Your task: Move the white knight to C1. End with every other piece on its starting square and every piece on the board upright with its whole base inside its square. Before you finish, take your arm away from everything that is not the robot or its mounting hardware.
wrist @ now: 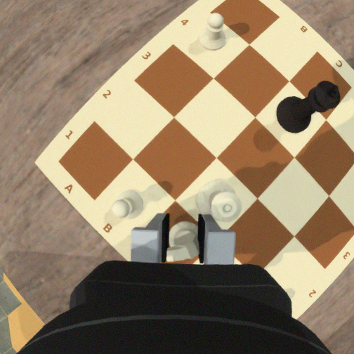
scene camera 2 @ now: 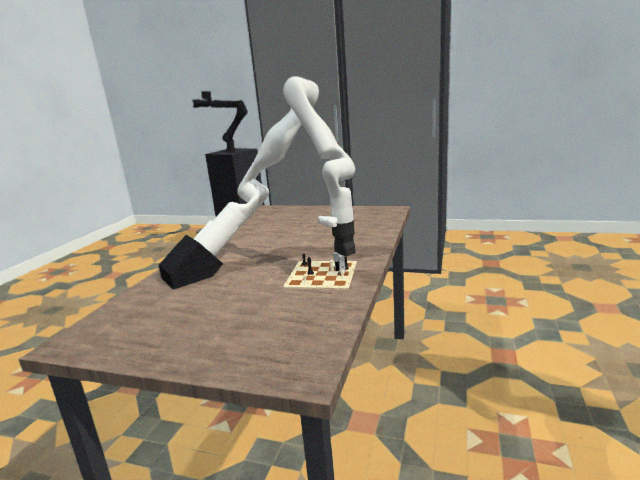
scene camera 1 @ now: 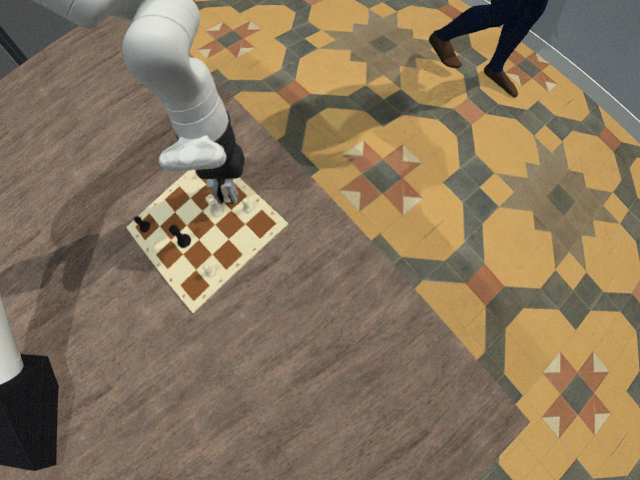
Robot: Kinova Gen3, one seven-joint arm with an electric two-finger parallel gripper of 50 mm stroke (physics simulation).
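Seen in the pictures: gripper, between the fingertips: (scene camera 2: pixel 340 271) (scene camera 1: pixel 228 198); arm's base, origin of its link: (scene camera 2: pixel 204 249).
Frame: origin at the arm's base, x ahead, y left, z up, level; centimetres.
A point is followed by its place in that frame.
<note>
The white knight (scene camera 1: pixel 226 194) @[x 48.5, y 15.9, z -6.1 cm] (wrist: pixel 183 241) is between the fingers of my gripper (scene camera 1: pixel 225 196) @[x 48.5, y 15.7, z -7.4 cm] (scene camera 2: pixel 339 264) @[x 48.5, y 15.7, z -7.4 cm] (wrist: pixel 183 230), which is shut on it. In the wrist view it is over the brown square C1 of the chessboard (scene camera 1: pixel 279 223) @[x 55.0, y 7.9, z -8.2 cm] (scene camera 2: pixel 316 286) @[x 46.2, y 3.9, z -8.2 cm] (wrist: pixel 48 162), low at the board. Its base is hidden, so I cannot tell whether it touches. A white pawn (scene camera 1: pixel 247 204) @[x 51.2, y 12.4, z -6.1 cm] (wrist: pixel 125 206) stands on B1. A tall white piece (scene camera 1: pixel 215 207) @[x 45.9, y 14.4, z -6.3 cm] (wrist: pixel 220 201) stands on C2, close beside the right finger in the wrist view.
Another white pawn (scene camera 1: pixel 209 270) @[x 41.5, y 4.2, z -6.2 cm] (wrist: pixel 213 37) stands on A4. A tall black piece (scene camera 1: pixel 180 238) @[x 38.5, y 11.4, z -5.7 cm] (wrist: pixel 295 114) stands on C4, and a small black piece (scene camera 1: pixel 143 224) @[x 32.2, y 17.6, z -6.7 cm] (scene camera 2: pixel 303 260) @[x 31.8, y 17.5, z -6.5 cm] is near a corner. The wooden table (scene camera 1: pixel 320 320) @[x 54.7, y -9.6, z -8.8 cm] (scene camera 2: pixel 217 320) @[x 30.6, y -25.7, z -8.8 cm] bears the board near its edge.
</note>
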